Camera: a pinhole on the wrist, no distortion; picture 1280 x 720 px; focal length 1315.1 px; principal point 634.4 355.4 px. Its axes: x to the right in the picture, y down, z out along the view. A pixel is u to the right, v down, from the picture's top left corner.
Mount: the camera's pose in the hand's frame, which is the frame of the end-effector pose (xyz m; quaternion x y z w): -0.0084 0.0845 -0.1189 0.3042 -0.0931 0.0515 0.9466
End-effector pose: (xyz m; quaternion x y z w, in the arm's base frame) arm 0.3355 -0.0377 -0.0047 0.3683 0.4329 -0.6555 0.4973
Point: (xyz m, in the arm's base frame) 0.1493 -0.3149 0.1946
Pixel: 752.0 473.2
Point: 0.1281 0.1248 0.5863
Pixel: outside the picture
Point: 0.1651 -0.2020 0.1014
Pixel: 838.2 280.9
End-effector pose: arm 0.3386 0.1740 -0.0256 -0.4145 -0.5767 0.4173 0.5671
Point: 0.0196 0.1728 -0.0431
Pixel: outside the picture
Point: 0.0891 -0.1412 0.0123
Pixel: 62.7 570.1
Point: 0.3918 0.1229 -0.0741
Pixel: 25.9 394.9
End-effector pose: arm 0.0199 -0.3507 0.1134 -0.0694 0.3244 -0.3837 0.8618
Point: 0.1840 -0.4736 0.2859
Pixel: 1214.2 678.9
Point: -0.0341 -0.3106 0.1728
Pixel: 241.1 305.5
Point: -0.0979 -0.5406 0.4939
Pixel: 524.3 67.9
